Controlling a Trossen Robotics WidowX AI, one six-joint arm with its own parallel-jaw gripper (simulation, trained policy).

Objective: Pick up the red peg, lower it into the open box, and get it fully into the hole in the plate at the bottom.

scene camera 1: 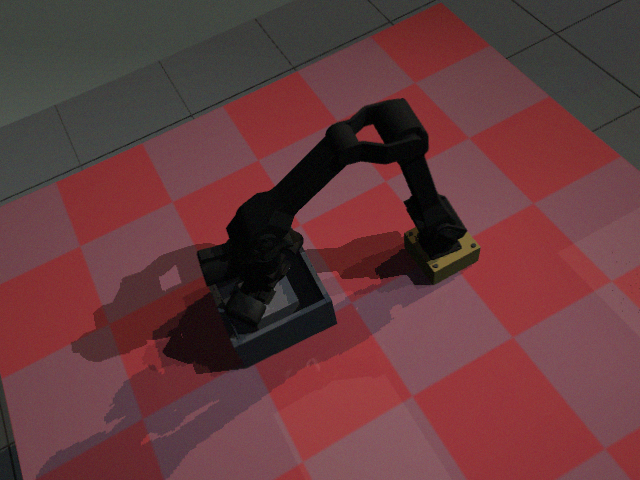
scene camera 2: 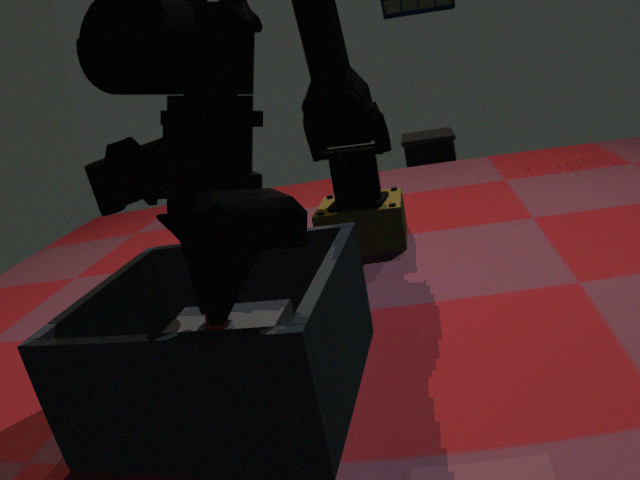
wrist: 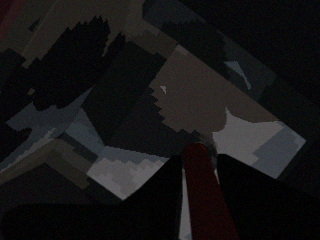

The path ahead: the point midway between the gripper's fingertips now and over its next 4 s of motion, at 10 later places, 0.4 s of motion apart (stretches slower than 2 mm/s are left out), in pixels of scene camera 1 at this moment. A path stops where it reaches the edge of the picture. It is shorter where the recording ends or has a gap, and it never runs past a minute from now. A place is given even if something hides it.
My gripper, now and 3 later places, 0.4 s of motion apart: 267, 290; 255, 290; 244, 291; 244, 290
